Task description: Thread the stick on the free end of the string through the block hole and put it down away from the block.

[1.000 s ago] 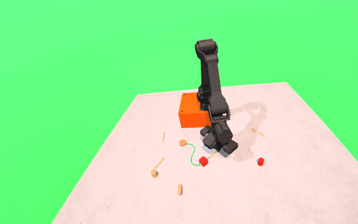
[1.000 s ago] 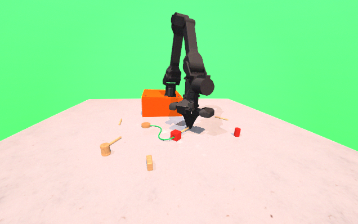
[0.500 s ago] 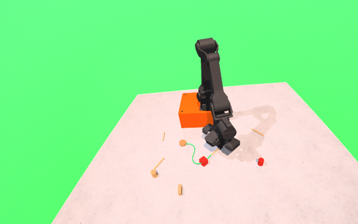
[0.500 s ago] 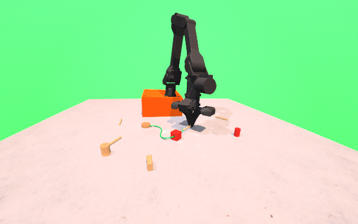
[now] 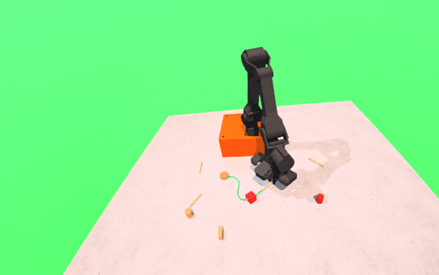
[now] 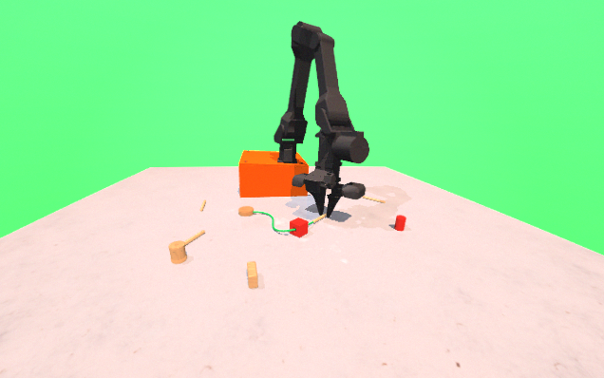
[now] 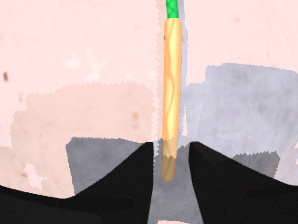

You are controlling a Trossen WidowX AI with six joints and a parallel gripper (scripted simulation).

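My gripper tip is 3 cm short of the thin wooden stick, 2 cm to the left of it and 1 cm below it. Round my gripper tip: red cube: 9 cm ahead, 7 cm to the right, 1 cm above; red cylinder: 8 cm ahead, 17 cm to the left, 2 cm above; round wooden button: 2 cm behind, 21 cm to the right, 1 cm above.
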